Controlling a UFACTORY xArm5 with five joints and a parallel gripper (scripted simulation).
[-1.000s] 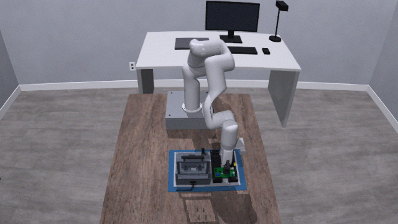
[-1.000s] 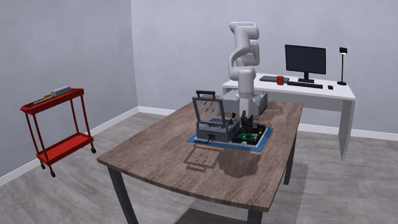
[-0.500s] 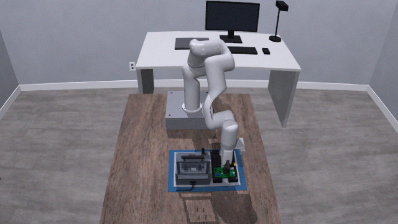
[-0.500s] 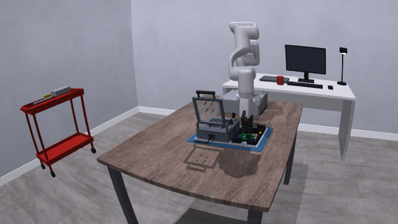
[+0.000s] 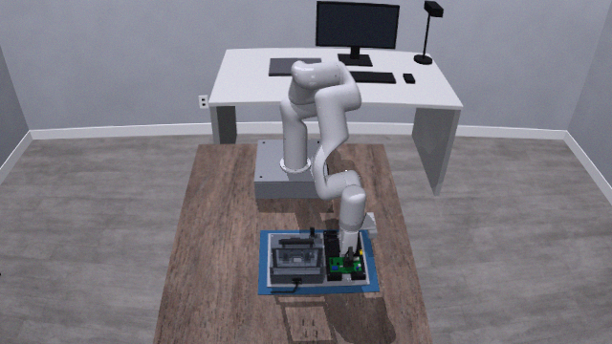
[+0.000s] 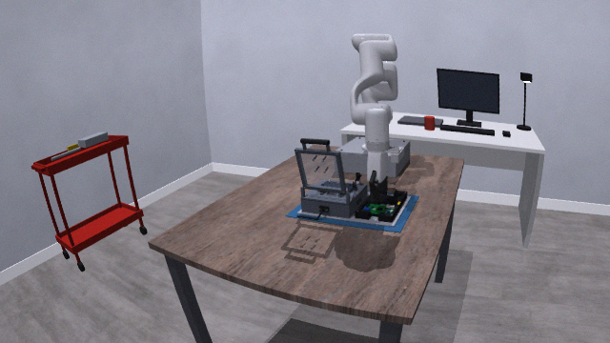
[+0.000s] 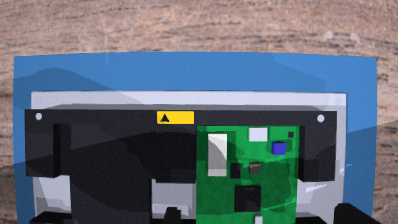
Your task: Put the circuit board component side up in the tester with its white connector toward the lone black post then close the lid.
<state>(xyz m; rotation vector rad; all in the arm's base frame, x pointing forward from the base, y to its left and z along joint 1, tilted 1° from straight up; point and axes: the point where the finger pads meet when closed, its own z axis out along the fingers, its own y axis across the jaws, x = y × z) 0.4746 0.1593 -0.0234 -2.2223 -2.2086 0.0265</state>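
Now: the green circuit board 5 cm below my hand. Round my hand: clear lid (17 cm to the right, 11 cm above, 8 cm ahead); grey tester (13 cm to the right, 4 cm above, 1 cm behind).
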